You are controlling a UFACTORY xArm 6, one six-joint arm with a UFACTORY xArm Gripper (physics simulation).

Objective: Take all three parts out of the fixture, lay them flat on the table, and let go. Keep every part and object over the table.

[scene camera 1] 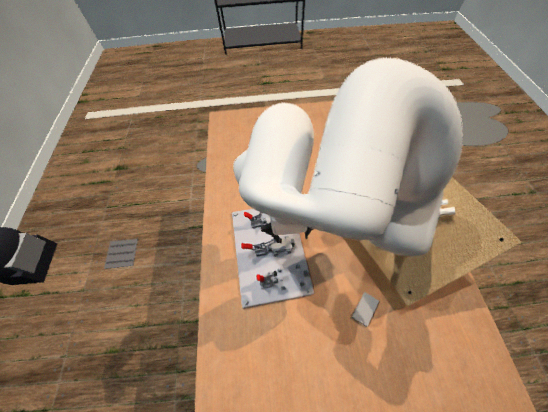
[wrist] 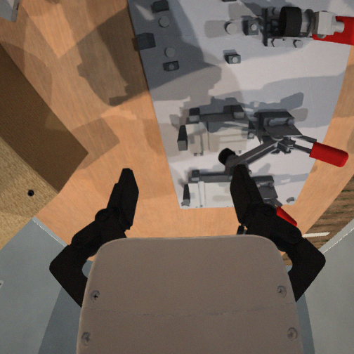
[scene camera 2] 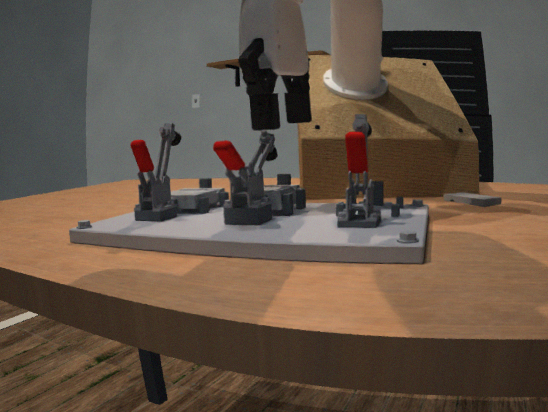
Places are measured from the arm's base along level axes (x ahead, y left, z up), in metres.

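Pixels of known places: gripper, fingertip midpoint: (scene camera 1: 291, 236) (scene camera 2: 284, 125); arm's base, origin of the base link: (scene camera 2: 355, 83).
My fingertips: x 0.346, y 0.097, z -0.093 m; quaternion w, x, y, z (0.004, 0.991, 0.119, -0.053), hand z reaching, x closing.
Observation:
Ahead of a thing's pixels: the offset from my fingertips to its top centre. "*": to the spot under its first point. Level surfaces: height alone.
My gripper (scene camera 1: 292, 236) (scene camera 2: 282, 124) (wrist: 183, 177) is open and empty, above the fixture plate @[0.073 m ahead, 0.023 m left, 0.095 m down] (scene camera 1: 250, 265) (scene camera 2: 200, 235) (wrist: 320, 90). One grey part @[0.263 m back, 0.162 m left, 0.100 m down] (scene camera 1: 366, 309) (scene camera 2: 472, 199) (wrist: 6, 7) lies flat on the table beside the fixture. The middle part @[0.033 m ahead, 0.008 m left, 0.069 m down] (scene camera 1: 285, 245) (scene camera 2: 280, 192) (wrist: 232, 137) sits between blocks in the fixture. Another part @[0.067 m ahead, 0.097 m right, 0.074 m down] (scene camera 2: 200, 197) (wrist: 212, 195) sits in the end station; the arm hides it in scene camera 1. The three clamps with red handles @[* 0.165 m ahead, 0.055 m right, 0.026 m down] (scene camera 2: 142, 156) @[* 0.147 m ahead, 0.056 m left, 0.028 m down] (scene camera 2: 229, 154) @[* 0.080 m ahead, 0.144 m left, 0.029 m down] (scene camera 2: 356, 152) have their arms raised. In the wrist view one finger overlaps the clamps.
The table @[0.110 m down] (scene camera 1: 280, 360) (scene camera 2: 225, 280) carries the fixture. The wooden robot base (scene camera 1: 465, 250) (scene camera 2: 390, 165) (wrist: 15, 200) stands beside it. The third station's small blocks and pins @[0.055 m back, 0.124 m left, 0.083 m down] (scene camera 1: 302, 283) (wrist: 170, 51) stand on the plate, with no part among them.

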